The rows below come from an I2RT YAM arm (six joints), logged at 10 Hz.
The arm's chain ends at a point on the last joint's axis. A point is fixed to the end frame.
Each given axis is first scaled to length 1.
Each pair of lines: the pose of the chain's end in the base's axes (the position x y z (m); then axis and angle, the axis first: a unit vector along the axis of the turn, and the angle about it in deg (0 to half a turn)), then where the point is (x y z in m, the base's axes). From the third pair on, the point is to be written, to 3 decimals.
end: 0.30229, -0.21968, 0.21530, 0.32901, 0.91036, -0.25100, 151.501
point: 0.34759 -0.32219 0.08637
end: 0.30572, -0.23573, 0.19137, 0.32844, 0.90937, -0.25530, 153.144
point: 0.34641 -0.33846 0.06107
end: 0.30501, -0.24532, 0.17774, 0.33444, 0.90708, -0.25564, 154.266
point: 0.342 -0.348 0.046
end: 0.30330, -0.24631, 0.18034, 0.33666, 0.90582, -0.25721, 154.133
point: 0.340 -0.349 0.049
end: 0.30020, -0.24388, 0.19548, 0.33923, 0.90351, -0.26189, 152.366
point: 0.341 -0.349 0.067
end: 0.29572, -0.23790, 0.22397, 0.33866, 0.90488, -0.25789, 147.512
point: 0.349 -0.345 0.102
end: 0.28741, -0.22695, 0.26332, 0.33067, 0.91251, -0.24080, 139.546
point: 0.362 -0.332 0.151
